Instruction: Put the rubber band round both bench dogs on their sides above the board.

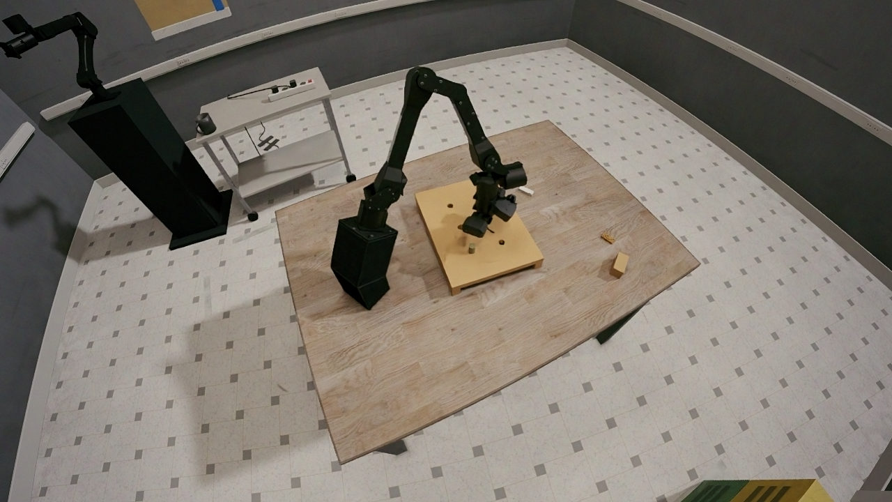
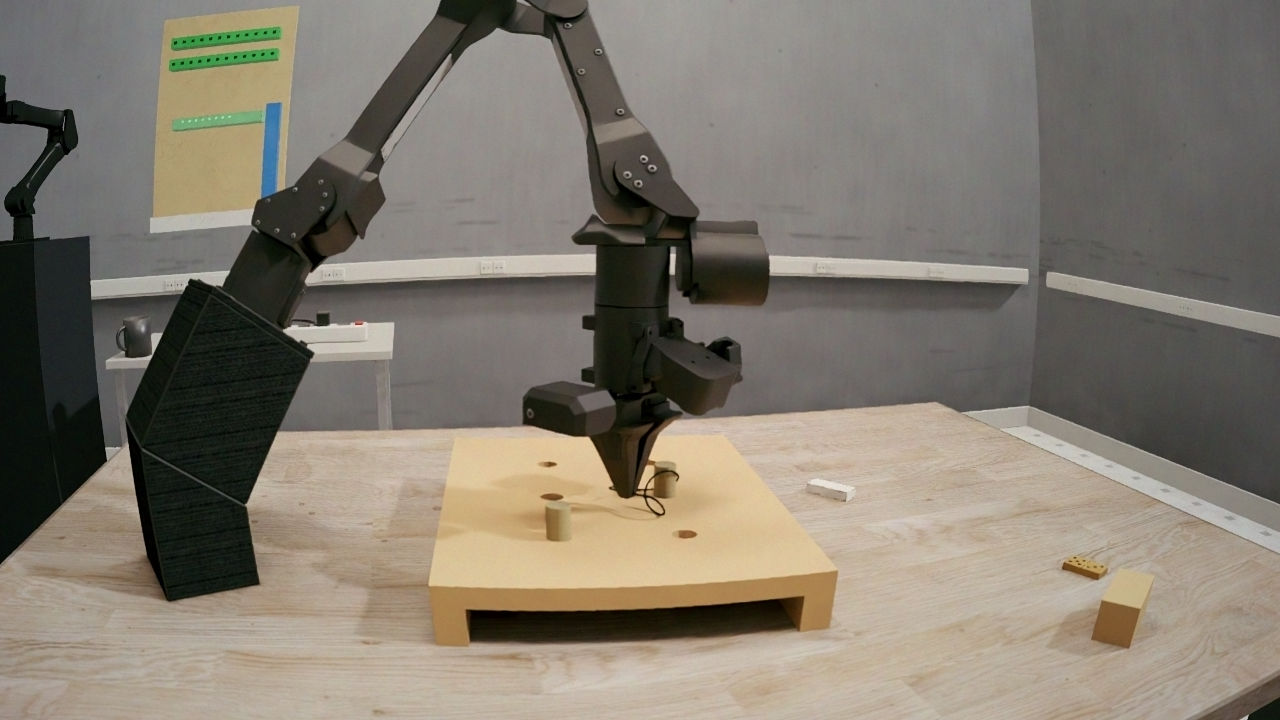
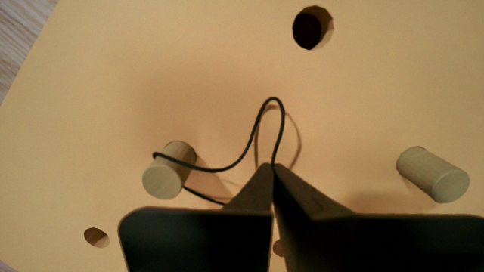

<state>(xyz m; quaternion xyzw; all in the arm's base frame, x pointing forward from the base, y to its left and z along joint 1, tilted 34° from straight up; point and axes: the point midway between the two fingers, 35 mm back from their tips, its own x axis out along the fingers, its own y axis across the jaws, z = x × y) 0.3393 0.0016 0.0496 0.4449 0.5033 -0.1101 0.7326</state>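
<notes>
Now: the tan board 60 mm below my hand, 30 mm to the left of it and 10 mm behind it. From my hand the other things lie so: wooden block (370 mm ahead, 240 mm to the right, 80 mm below); then white block (230 mm ahead, 150 mm to the left, 90 mm below); then domino (410 mm ahead, 130 mm to the right, 90 mm below).
</notes>
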